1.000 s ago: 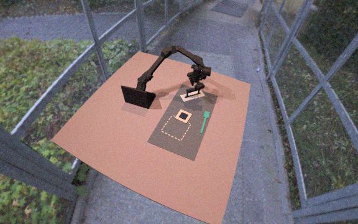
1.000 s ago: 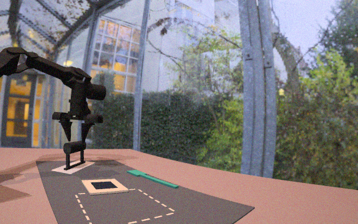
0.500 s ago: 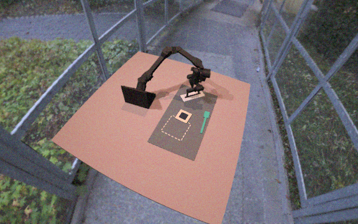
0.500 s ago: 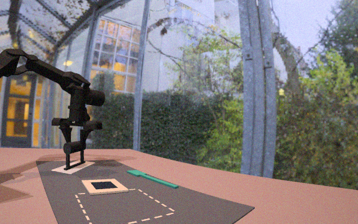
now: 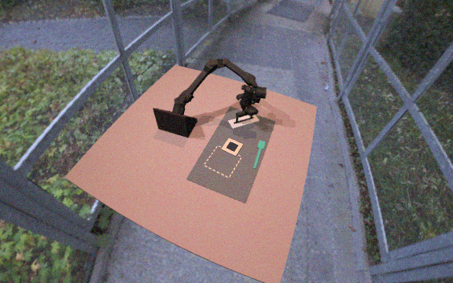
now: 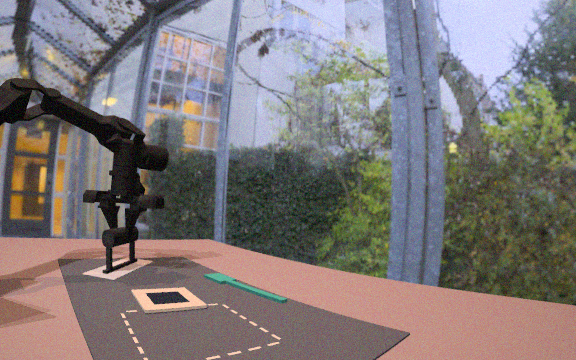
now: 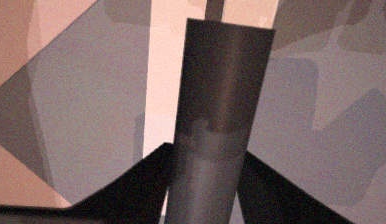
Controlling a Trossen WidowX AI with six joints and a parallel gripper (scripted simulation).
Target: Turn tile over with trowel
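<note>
Right now the dark mat is 1 cm ahead of my gripper tip, 23 cm to the right of it and 8 cm below it. From my gripper tip the other things lie so: tan tile 2 cm behind, 24 cm to the right, 6 cm below; then green trowel 15 cm ahead, 22 cm to the right, 6 cm below.
</note>
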